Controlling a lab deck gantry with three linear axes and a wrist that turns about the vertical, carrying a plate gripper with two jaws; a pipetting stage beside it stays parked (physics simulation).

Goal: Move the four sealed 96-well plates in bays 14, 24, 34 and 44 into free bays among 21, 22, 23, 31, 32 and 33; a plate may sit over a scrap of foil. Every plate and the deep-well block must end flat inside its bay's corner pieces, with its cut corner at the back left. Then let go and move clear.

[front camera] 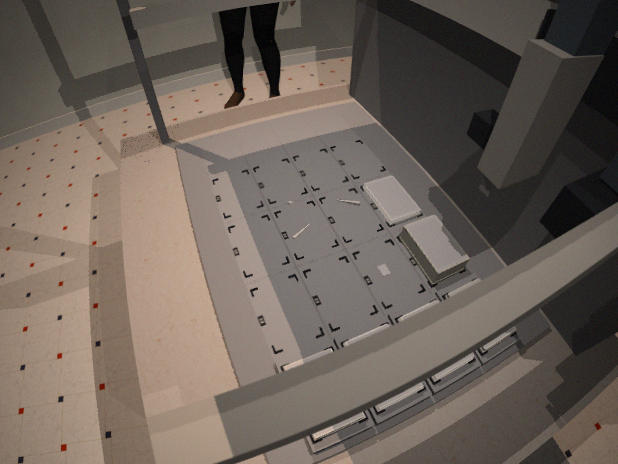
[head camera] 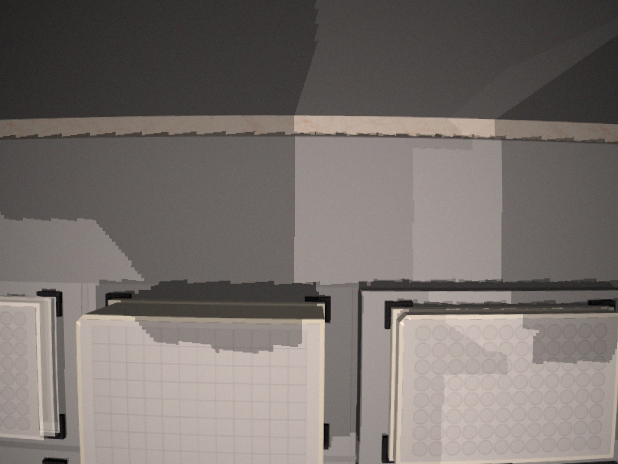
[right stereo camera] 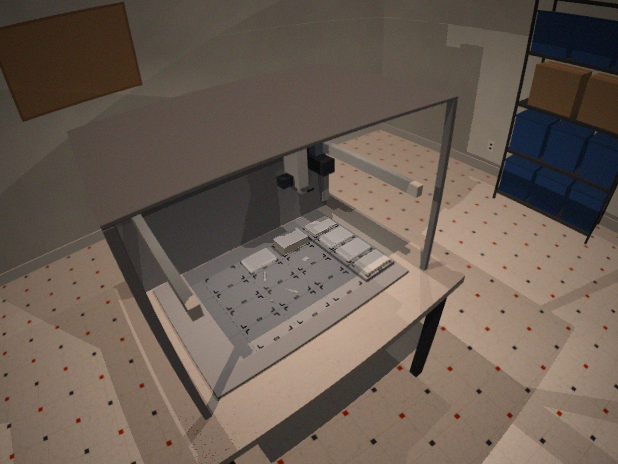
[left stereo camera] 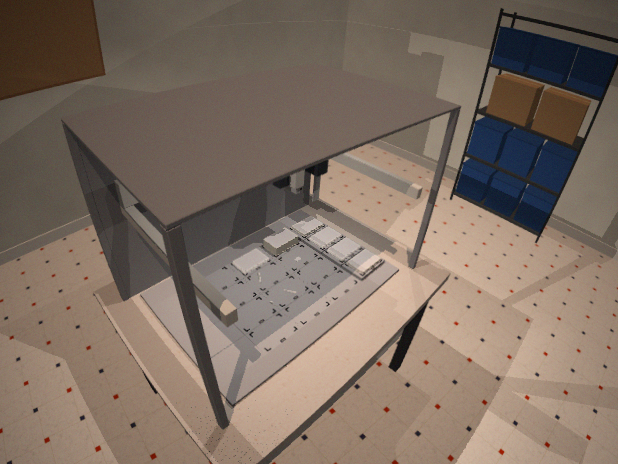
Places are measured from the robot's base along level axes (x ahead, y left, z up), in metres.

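Pixels of known places: gripper, fingertip midpoint: (right stereo camera: 317, 195) (left stereo camera: 306, 195); robot's base, link origin: (front camera: 213, 181) (right stereo camera: 260, 347) (left stereo camera: 267, 350).
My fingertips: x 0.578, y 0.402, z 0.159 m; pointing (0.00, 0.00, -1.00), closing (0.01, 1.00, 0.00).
Note:
For each thing: its top centre in the pictures, then the offset to it from my fingertips. "*": a spot on its surface instead.
- bay 44 plate, surface spot: (head camera: 505, 390) (right stereo camera: 319, 225) * 0.025 m back, 0.038 m right, 0.130 m down
- deep-well block, top centre: (head camera: 197, 400) (front camera: 436, 241) (left stereo camera: 280, 237) (right stereo camera: 290, 237) 0.186 m back, 0.038 m right, 0.117 m down
- square foil scrap, top centre: (front camera: 384, 269) 0.193 m back, 0.151 m right, 0.158 m down
Four sealed plates (left stereo camera: 308, 226) (left stereo camera: 327, 237) (left stereo camera: 346, 248) (left stereo camera: 366, 261) stand in the right-hand column, bays 14 to 44. In the front view a beam hides their middles. The bay 44 plate (head camera: 505, 390) (right stereo camera: 321, 226) lies flat, its cut corner at the back left. The deep-well block (front camera: 435, 245) (head camera: 200, 390) (left stereo camera: 281, 241) (right stereo camera: 291, 241) stands in the back row, its cut corner at the back left. Another plate (front camera: 392, 200) (head camera: 15, 370) (left stereo camera: 250, 261) (right stereo camera: 259, 260) sits left of it. Gantry parts hang high at the back right; the gripper's jaws cannot be made out, and no plate hangs there.
A square foil scrap (front camera: 383, 270) lies in bay 33, a thin scrap (front camera: 349, 201) in bay 32, and another thin scrap (front camera: 301, 230) in bay 22. A grey column (front camera: 535, 115) (right stereo camera: 296, 170) hangs with black blocks beside it. A beam (front camera: 400, 345) crosses above the right side.

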